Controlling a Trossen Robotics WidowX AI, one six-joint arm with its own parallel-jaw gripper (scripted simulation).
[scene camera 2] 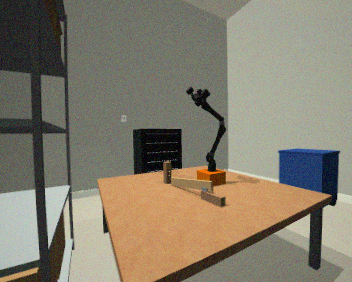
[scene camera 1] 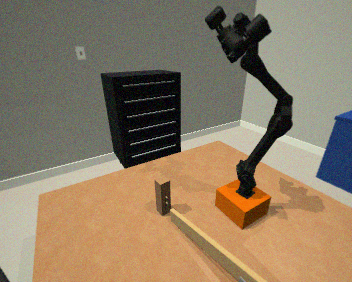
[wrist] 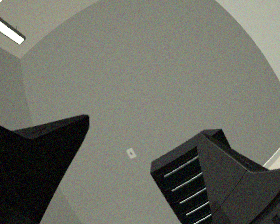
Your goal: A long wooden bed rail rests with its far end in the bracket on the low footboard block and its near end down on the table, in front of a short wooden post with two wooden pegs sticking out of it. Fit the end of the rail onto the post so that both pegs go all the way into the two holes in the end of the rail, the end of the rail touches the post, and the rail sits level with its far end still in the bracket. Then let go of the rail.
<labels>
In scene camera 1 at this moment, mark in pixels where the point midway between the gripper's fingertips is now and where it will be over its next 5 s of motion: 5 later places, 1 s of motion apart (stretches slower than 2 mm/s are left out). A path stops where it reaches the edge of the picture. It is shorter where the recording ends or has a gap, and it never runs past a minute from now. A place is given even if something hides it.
My gripper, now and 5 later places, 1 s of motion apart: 215,25; 139,105; 182,214; 187,224; 187,231; 188,229
</labels>
